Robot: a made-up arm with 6 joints.
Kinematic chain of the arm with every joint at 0, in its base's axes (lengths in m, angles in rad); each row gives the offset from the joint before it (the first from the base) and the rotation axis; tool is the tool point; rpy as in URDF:
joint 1: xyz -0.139 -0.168 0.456 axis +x
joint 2: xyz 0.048 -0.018 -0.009 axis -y
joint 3: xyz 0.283 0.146 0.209 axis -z
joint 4: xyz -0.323 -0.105 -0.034 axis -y
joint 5: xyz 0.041 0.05 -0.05 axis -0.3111 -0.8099 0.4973
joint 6: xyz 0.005 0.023 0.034 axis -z
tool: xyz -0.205 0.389 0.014 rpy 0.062 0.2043 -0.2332
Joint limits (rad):
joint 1: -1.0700..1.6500
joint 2: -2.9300..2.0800
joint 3: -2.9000..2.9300
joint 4: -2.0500..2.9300
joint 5: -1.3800..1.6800
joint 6: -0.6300..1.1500
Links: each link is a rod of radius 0.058 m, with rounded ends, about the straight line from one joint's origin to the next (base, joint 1, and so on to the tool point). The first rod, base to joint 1, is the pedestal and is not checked.
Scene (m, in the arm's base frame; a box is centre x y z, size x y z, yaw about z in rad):
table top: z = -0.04
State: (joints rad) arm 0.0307 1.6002 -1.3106 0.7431 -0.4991 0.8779
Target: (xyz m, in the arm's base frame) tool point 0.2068 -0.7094 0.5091
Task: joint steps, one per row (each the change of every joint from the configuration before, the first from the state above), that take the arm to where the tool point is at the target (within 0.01 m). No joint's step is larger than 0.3 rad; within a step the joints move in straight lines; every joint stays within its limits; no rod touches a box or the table.
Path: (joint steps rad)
1: 0.1146 -0.1922 -0.2436 -0.0431 0.1528 -0.2890
2: 0.1146 -0.1923 -0.2435 -0.0431 0.1528 -0.2890
3: 0.1146 -0.1922 -0.2436 -0.0431 0.1529 -0.2890
4: 0.1146 -0.1922 -0.2436 -0.0430 0.1528 -0.2890

